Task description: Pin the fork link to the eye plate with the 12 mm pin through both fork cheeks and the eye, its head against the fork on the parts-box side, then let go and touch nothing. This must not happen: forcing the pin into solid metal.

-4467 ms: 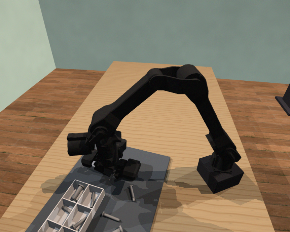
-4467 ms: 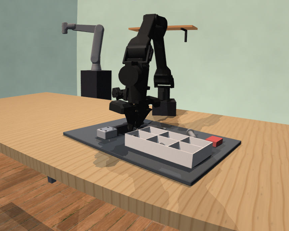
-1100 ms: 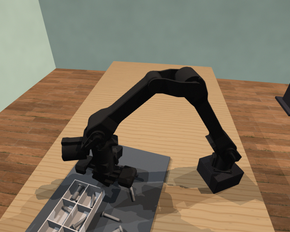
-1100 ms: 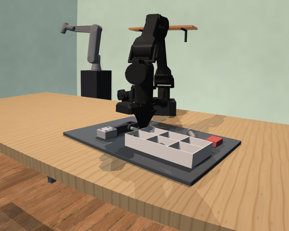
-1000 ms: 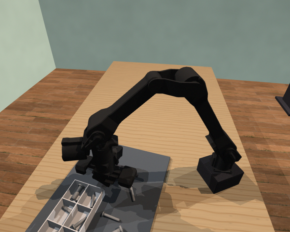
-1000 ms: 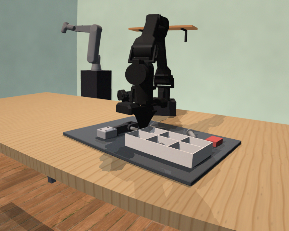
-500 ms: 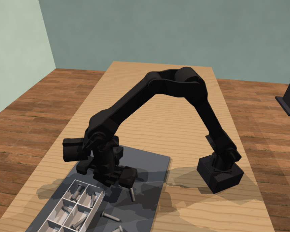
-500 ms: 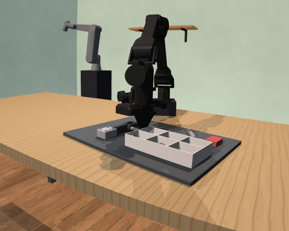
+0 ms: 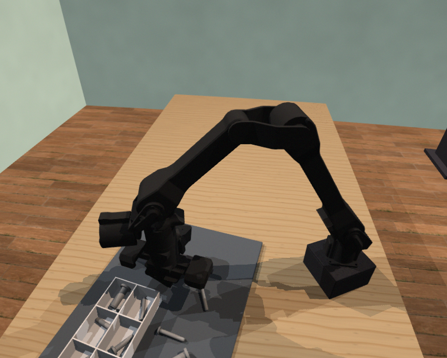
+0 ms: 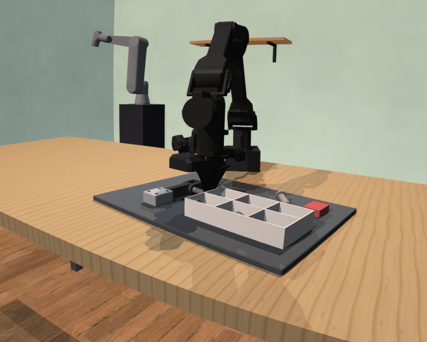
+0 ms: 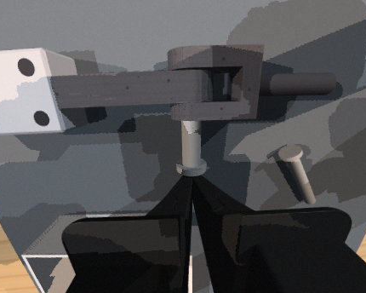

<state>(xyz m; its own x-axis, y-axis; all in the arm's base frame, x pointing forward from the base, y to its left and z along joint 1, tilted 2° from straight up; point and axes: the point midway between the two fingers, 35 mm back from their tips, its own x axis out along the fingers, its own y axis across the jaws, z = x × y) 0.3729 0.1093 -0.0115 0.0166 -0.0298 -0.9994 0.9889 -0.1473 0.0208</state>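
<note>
My hand is 50 mm above the dark mat and 40 mm to the right of it. Also, from my hand: grey mounting block 80 mm ahead, 70 mm to the right, 20 mm below; then dark bar 60 mm to the right, 30 mm below; then thick pin 30 mm to the right, 30 mm below, 10 mm behind.
</note>
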